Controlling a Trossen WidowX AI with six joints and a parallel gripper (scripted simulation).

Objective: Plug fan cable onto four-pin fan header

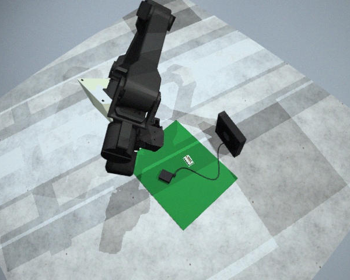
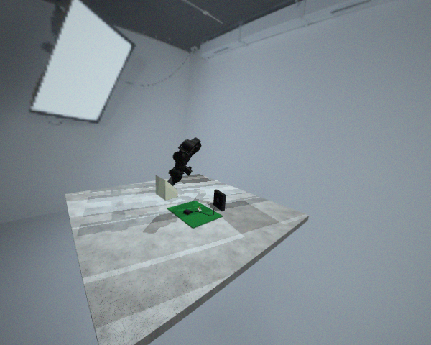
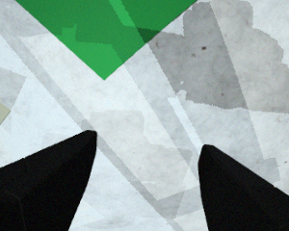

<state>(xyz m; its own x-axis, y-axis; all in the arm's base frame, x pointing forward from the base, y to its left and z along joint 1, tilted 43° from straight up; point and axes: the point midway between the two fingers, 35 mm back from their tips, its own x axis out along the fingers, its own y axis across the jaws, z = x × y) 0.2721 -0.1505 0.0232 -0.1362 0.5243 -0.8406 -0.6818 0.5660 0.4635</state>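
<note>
Right now my gripper tip is 190 mm above the black plug, 60 mm to the right of it and 60 mm short of it. Also, from my gripper tip: white four-pin fan header 200 mm below, 150 mm to the left, 70 mm ahead; then green board 210 mm below, 110 mm to the left, 70 mm ahead; then black cable 190 mm below, 80 mm to the left, 60 mm ahead.
</note>
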